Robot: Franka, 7 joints.
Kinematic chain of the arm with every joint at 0, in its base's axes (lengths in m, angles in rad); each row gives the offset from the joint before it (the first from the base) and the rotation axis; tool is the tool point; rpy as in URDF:
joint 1: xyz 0 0 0.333 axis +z
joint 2: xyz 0 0 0 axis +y
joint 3: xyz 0 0 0.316 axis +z
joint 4: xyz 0.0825 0 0 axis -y
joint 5: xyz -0.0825 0 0.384 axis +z
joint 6: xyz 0 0 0 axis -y
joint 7: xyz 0.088 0 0 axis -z
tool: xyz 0 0 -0.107 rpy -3.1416 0 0
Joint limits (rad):
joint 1: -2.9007..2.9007
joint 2: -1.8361..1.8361
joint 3: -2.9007..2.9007
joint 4: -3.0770..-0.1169
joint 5: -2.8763..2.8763
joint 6: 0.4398..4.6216
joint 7: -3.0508..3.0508
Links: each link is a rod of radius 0.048 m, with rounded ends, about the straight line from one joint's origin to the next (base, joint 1, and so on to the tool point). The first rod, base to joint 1, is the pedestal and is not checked.
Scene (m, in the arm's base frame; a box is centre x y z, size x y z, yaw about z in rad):
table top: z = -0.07
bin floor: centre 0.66 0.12 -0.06 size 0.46 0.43 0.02 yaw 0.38
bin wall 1: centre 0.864 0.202 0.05 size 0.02 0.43 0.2 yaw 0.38
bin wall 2: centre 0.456 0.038 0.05 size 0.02 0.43 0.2 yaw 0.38
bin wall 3: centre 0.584 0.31 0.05 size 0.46 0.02 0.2 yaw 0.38
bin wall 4: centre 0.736 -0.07 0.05 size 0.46 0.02 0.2 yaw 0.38
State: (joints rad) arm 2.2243 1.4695 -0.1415 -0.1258 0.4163 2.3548 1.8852
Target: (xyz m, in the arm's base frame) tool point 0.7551 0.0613 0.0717
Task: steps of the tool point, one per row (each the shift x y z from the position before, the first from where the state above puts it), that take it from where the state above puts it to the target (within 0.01 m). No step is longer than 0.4 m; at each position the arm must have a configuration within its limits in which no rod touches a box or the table.
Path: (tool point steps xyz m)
1: 0.2625 0.1372 -0.0547
2: 0.3345 0.0229 -0.0335
3: 0.3366 -0.1316 -0.0036
4: 0.2481 -0.2790 0.0272
5: 0.0834 -0.3634 0.0509
6: 0.0118 0.0071 -0.1239
7: -0.0118 -0.0071 -0.1308

